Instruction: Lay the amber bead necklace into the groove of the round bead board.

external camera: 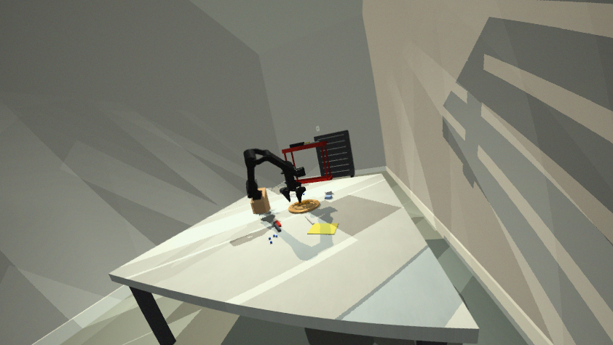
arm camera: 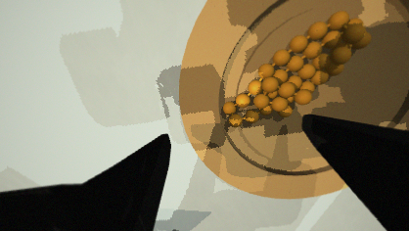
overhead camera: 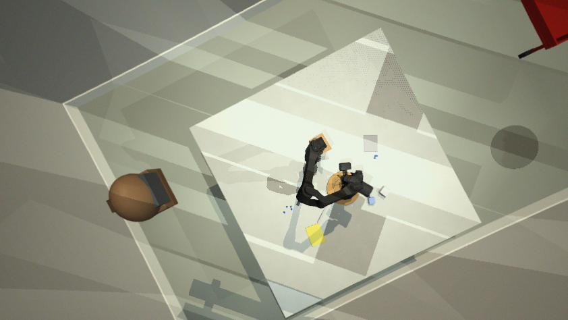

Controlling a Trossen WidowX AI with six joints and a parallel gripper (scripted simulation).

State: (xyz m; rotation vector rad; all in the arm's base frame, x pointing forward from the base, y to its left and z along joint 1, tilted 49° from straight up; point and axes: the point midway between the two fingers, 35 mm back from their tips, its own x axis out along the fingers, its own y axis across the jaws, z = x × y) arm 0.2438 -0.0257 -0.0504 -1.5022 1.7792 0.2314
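The round bead board lies 60 mm ahead of my gripper tip, 30 mm below it and 20 mm to the right of it. The rest, counted from my gripper tip: light blue cube: 210 mm ahead, 80 mm to the left, 20 mm below; red-handled tool: 250 mm to the right, 30 mm behind, 20 mm below; white cube: 200 mm ahead, 180 mm to the left, 20 mm below.
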